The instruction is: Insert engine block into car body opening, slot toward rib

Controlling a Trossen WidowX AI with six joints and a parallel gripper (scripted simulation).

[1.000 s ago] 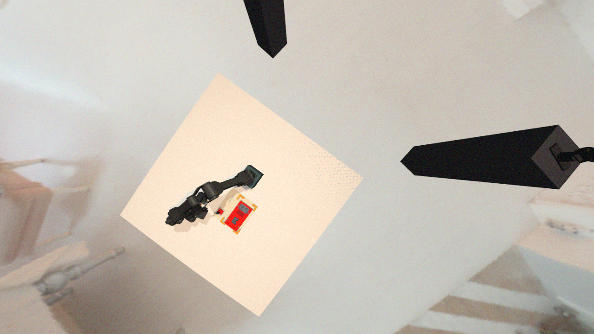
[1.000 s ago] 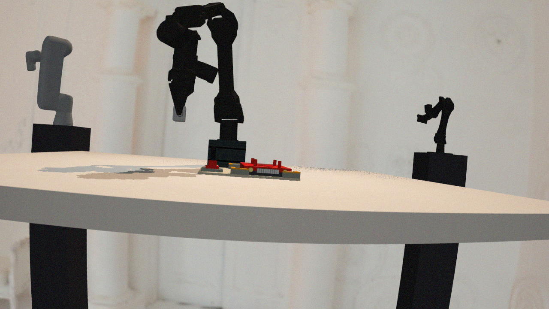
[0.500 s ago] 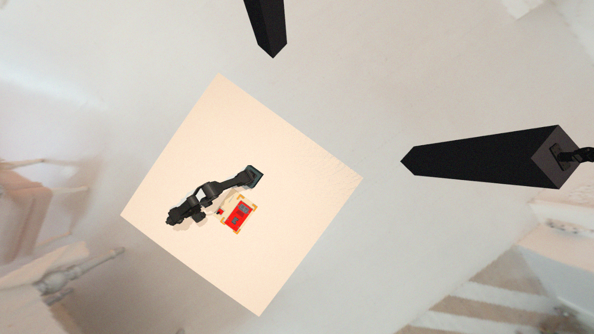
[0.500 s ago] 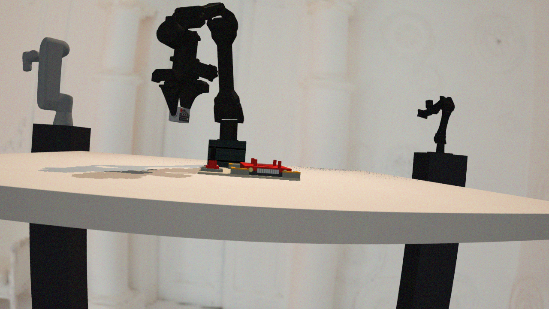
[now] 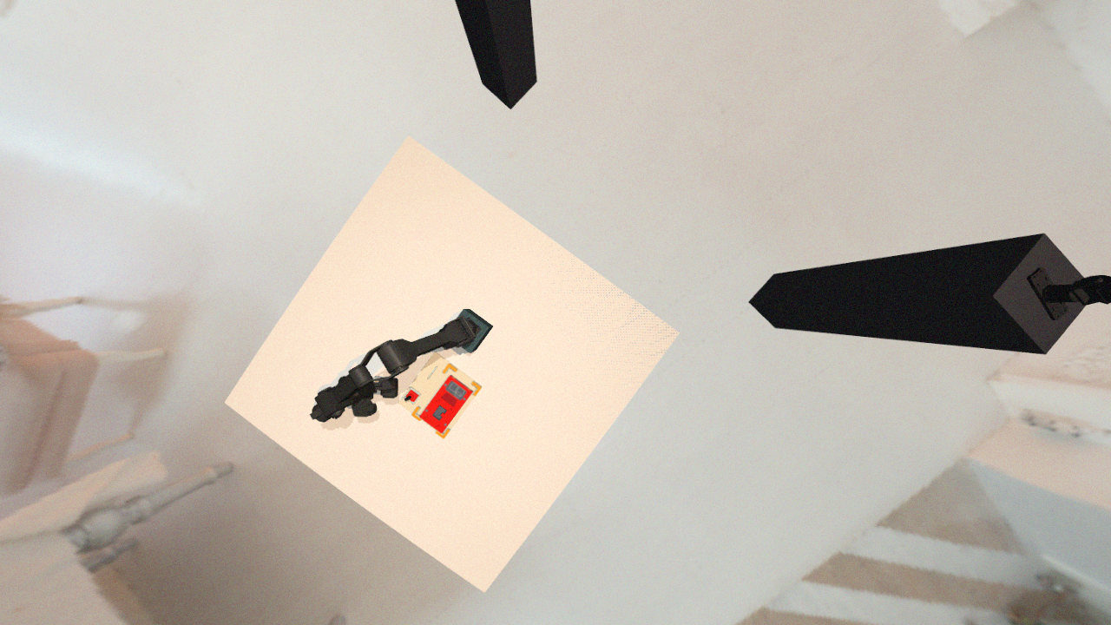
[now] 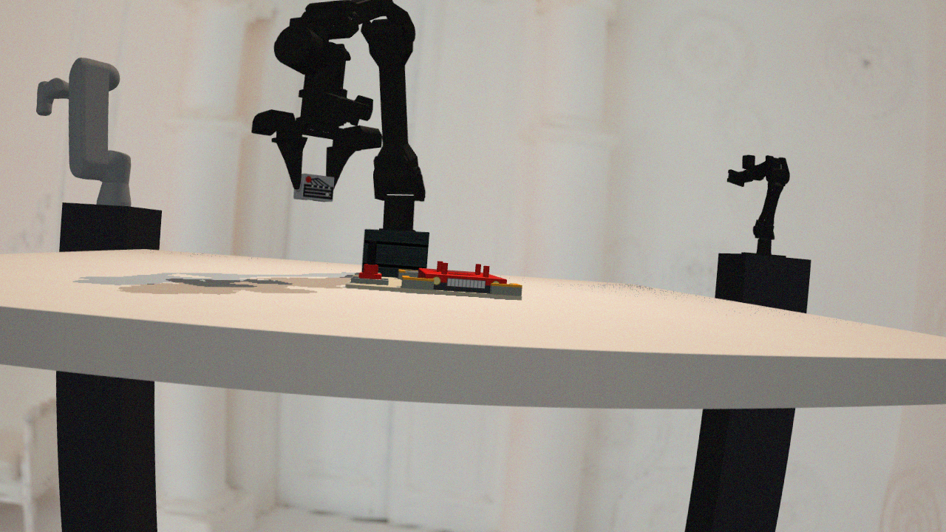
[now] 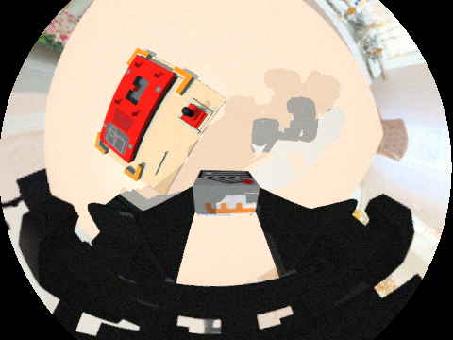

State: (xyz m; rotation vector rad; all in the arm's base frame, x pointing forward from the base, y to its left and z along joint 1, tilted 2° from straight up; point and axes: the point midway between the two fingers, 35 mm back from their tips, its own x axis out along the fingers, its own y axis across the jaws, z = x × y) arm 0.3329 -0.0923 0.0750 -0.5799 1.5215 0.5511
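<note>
Now: gripper tip right at the engine block.
</note>
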